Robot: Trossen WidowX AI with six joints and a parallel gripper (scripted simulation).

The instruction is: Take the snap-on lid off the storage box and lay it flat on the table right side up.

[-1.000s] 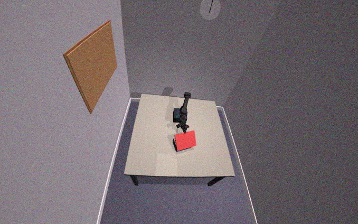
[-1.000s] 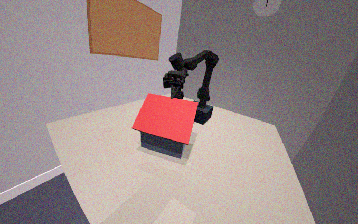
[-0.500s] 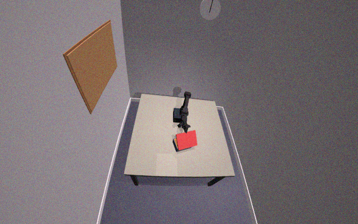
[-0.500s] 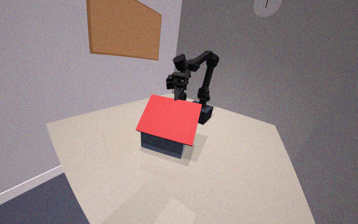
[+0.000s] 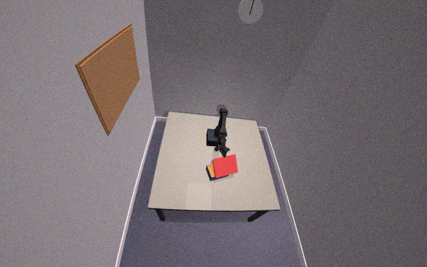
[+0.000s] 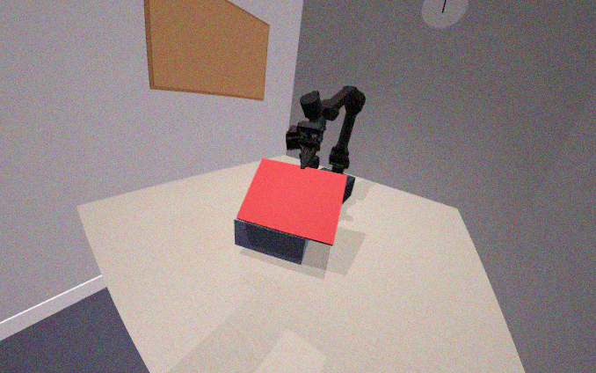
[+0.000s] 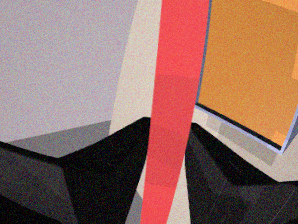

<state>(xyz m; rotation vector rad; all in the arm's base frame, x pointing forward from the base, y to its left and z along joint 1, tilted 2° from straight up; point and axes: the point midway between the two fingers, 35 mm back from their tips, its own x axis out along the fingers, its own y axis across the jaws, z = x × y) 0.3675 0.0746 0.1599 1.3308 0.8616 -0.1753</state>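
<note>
Now: the red lid 6 cm ahead of my gripper tip, 5 cm below it and 3 cm to the left of it. From my gripper tip the other things lie so: storage box 19 cm below, 5 cm ahead, 3 cm to the right.
</note>
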